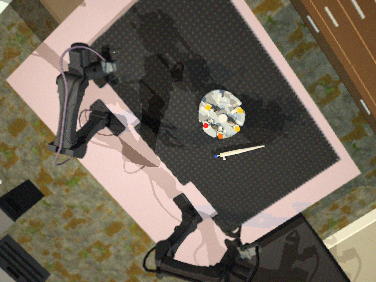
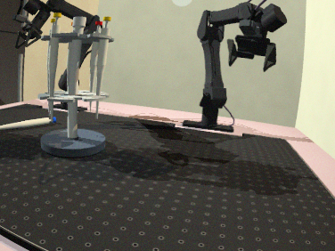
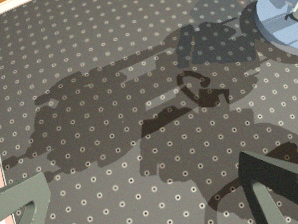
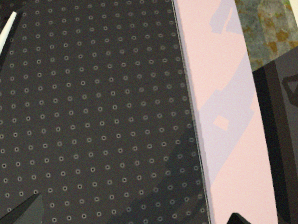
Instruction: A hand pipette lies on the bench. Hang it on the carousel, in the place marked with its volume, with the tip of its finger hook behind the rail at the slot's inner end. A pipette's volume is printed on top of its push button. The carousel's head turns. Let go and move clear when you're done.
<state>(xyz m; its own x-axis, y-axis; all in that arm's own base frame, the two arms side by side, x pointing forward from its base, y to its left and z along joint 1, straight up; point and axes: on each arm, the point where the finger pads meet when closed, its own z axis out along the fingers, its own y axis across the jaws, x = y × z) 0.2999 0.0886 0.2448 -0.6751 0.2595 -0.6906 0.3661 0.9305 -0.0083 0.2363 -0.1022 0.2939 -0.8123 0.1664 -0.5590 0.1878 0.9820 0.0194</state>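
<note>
Now: right hand 180 mm short of the pipette, 220 mm to the right of it and 270 mm above it.
</note>
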